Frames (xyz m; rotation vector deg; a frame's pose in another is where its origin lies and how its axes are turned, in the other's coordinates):
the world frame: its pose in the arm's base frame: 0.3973 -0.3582 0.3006 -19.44 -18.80 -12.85
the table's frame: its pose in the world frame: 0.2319 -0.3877 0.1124 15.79 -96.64 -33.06
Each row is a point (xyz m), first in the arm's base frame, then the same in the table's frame.
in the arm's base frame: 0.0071 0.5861 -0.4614
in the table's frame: -0.7553 0.8440 1.3166
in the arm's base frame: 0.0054 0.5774 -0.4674
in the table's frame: -0.7583 0.8339 1.3181
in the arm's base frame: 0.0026 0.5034 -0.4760
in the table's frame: -0.7558 0.7614 1.3011
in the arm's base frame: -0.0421 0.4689 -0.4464
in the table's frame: -0.7029 0.7274 1.3114
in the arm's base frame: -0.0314 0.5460 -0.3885
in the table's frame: -0.6694 0.8175 1.2986
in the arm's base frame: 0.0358 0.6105 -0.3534
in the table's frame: -0.6845 0.9016 1.2475
